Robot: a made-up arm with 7 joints.
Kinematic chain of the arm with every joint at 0, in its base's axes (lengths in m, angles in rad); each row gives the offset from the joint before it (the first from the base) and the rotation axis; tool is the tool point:
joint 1: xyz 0 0 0.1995 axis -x
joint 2: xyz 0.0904 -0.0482 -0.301 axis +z
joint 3: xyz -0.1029 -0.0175 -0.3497 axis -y
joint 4: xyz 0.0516 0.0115 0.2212 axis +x
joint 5: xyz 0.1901 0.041 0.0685 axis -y
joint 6: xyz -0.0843 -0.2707 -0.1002 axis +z
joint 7: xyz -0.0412 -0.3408 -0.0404 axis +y
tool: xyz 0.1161 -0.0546 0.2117
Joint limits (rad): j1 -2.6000..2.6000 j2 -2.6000..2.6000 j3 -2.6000..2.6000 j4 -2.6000..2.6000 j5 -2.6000..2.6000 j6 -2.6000..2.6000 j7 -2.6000..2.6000
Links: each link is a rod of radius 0.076 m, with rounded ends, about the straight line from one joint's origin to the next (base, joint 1, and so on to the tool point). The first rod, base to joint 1, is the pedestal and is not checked.
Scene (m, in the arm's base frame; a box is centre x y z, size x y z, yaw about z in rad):
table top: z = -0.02
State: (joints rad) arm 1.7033 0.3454 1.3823 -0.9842 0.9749 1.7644 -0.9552
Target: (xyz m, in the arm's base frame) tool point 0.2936 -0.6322 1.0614
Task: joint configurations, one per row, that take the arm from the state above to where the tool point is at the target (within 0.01 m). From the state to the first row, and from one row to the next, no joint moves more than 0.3 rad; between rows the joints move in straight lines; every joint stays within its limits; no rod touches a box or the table.
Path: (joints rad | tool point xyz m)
1: 1.6250 0.6027 1.4731 -0.8470 0.9926 1.6300 -1.0091 | -0.5934 -0.1962 0.6890
2: 1.5468 0.8599 1.5638 -0.7098 1.0103 1.4956 -1.0631 | -0.4010 -0.3181 0.9648
3: 1.4685 1.1172 1.6546 -0.5726 1.0281 1.3611 -1.1170 | -0.0816 -0.4804 1.1058
4: 1.3903 1.3744 1.7453 -0.4354 1.0458 1.2267 -1.1710 | 0.2936 -0.6321 1.0614

